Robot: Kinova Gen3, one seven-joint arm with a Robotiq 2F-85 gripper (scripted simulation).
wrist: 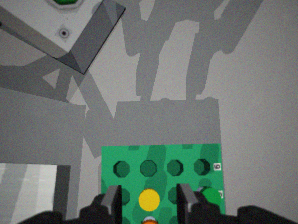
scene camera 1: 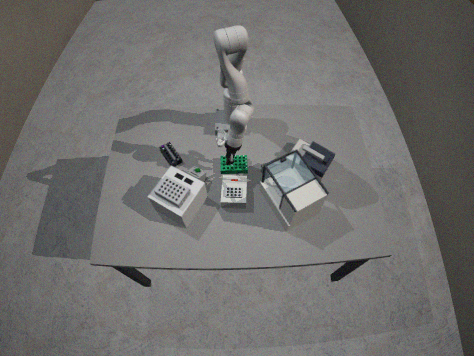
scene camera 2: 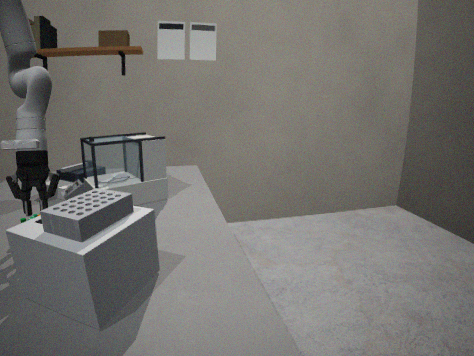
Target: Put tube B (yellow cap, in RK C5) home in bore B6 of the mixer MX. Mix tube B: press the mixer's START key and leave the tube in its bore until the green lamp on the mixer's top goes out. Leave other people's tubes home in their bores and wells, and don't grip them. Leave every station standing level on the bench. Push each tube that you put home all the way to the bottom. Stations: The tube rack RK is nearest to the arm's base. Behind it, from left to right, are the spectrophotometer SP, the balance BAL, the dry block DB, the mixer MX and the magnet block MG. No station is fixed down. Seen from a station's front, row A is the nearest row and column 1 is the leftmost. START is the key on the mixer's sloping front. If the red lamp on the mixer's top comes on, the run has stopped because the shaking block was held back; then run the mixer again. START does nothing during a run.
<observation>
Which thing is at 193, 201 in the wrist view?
My gripper.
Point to a dry block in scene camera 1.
233, 194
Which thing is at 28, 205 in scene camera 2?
My gripper.
</observation>
